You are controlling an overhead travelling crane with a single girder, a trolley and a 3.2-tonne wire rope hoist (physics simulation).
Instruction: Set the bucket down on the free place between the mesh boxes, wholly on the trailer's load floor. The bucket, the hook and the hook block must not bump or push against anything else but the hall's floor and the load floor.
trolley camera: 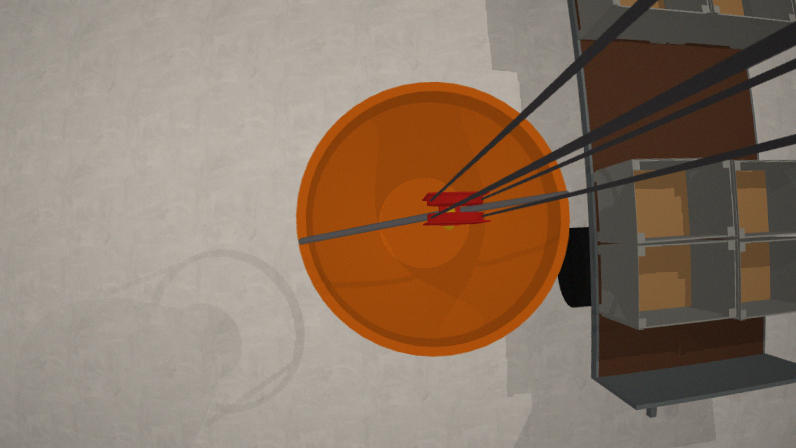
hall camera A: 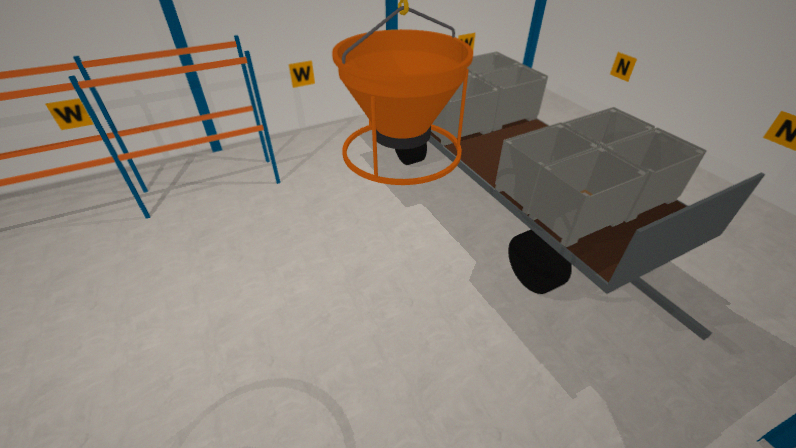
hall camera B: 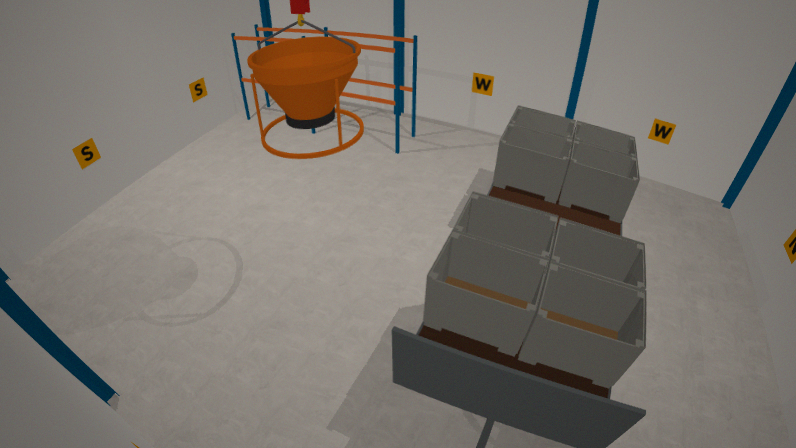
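The orange bucket [hall camera A: 406,83] [hall camera B: 306,83] [trolley camera: 356,166] hangs upright by its grey bail from my hook [hall camera A: 403,6] [hall camera B: 300,20] [trolley camera: 450,209], under the red hook block [hall camera B: 299,5] [trolley camera: 456,198]. It is in the air beside the trailer. In the trolley camera its right rim overlaps a wheel and ends just left of the trailer's side edge, level with the headboard-side mesh boxes [hall camera A: 557,205] [hall camera B: 479,311] [trolley camera: 612,289]. The brown load floor [hall camera A: 479,153] [hall camera B: 584,218] [trolley camera: 640,72] shows between these and the far mesh boxes [hall camera A: 520,102] [hall camera B: 531,166] [trolley camera: 668,34].
The grey headboard [hall camera A: 685,222] [hall camera B: 501,384] [trolley camera: 701,378] stands at the trailer's drawbar end. A blue and orange rack [hall camera A: 109,139] [hall camera B: 414,89] stands by the W wall. Trailer wheels [hall camera A: 537,261] [trolley camera: 576,272] show at the side facing the bucket. Blue columns [hall camera A: 192,83] [hall camera B: 398,55] stand along the walls.
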